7 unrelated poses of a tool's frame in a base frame.
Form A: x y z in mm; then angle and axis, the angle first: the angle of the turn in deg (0 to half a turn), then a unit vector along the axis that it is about.
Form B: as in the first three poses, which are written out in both.
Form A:
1: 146, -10, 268, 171.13, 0.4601, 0.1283, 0.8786
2: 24, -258, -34, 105.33, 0.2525, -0.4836, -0.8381
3: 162, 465, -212, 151.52, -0.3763, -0.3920, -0.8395
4: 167, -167, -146, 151.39, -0.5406, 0.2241, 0.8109
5: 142, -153, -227, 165.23, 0.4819, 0.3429, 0.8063
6: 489, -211, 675, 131.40, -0.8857, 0.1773, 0.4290
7: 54, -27, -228, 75.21, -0.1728, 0.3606, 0.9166
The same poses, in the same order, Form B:
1: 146, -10, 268, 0.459, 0.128, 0.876, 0.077
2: 24, -258, -34, 0.201, -0.385, -0.666, 0.606
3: 162, 465, -212, -0.365, -0.380, -0.814, 0.246
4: 167, -167, -146, -0.524, 0.217, 0.786, 0.247
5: 142, -153, -227, 0.478, 0.340, 0.800, 0.129
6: 489, -211, 675, -0.807, 0.162, 0.391, 0.412
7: 54, -27, -228, -0.105, 0.220, 0.559, 0.792
